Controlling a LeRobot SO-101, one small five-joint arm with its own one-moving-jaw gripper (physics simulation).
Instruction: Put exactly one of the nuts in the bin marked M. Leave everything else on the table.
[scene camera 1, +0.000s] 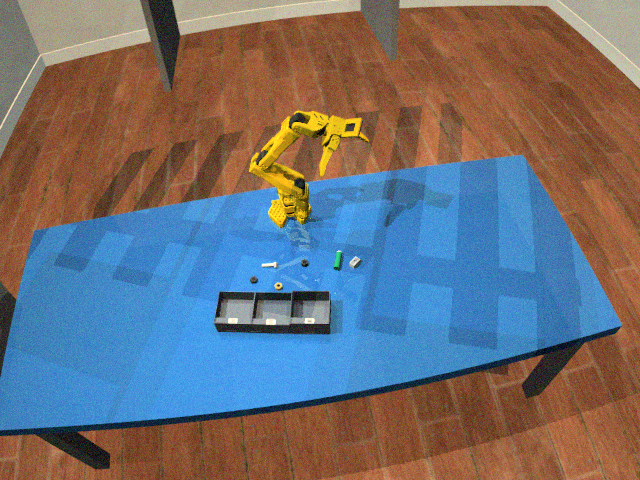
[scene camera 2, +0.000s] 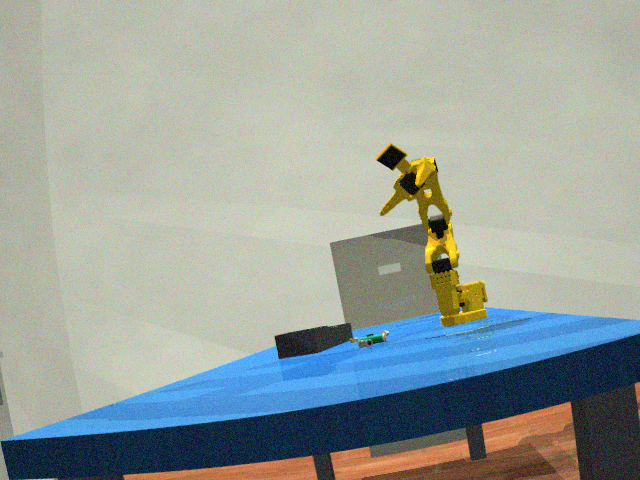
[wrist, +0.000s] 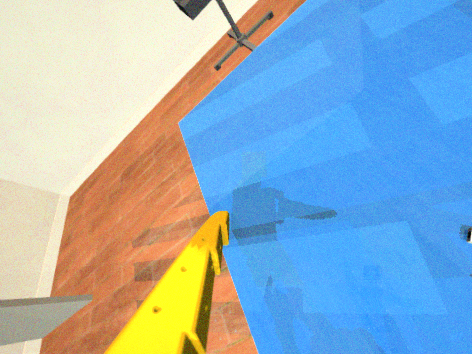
I see a black three-bin tray (scene camera 1: 298, 312).
The black three-bin tray is seen too in scene camera 2 (scene camera 2: 314, 340). The wrist view does not show the black three-bin tray: it is out of frame.
